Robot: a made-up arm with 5 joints.
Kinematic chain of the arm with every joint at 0, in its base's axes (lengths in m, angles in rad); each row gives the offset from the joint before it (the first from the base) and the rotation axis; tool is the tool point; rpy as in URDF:
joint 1: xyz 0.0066 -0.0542 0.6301 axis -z
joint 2: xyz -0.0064 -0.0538 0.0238 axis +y
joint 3: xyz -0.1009 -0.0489 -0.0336 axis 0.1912 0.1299 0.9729
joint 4: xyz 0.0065 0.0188 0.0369 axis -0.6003 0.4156 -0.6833
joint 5: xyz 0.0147 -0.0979 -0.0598 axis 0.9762 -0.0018 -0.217
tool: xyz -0.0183 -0.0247 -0.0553 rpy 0 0 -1.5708
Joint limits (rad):
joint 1: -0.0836..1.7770
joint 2: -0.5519..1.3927
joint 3: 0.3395..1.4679
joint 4: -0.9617..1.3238
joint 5: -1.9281..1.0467
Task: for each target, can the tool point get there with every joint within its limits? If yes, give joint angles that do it. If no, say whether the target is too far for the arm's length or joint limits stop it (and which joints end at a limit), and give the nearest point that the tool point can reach.
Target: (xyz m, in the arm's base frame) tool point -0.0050 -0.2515 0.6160
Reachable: yes | joints 0.1100 0.2104 1.3065 0.5666 -1.1798
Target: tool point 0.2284 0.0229 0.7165
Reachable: no: joint limits stop it (at a limit: joint 1, joint 2, joint 3, joint 4) | nearest point 0.0588 0.0668 0.7043 | short by 0.176 m
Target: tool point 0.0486 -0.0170 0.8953
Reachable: no: joint limits stop it (at a limit: joint 1, joint 2, joint 3, joint 4, joint 5) | nearest point 0.0014 0.0657 0.7924 | short by 0.140 m
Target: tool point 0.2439 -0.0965 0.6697
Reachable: no: joint limits stop it (at a limit: joint 1, joint 2, joint 4) | nearest point 0.0865 -0.1362 0.5880 | short by 0.182 m
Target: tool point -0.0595 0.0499 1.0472
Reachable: no: too far | nearest point -0.1815 0.0336 0.8509 | short by 0.232 m
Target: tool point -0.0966 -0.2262 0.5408
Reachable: yes | joints 0.2893 -0.0017 0.8018 0.1840 -0.0738
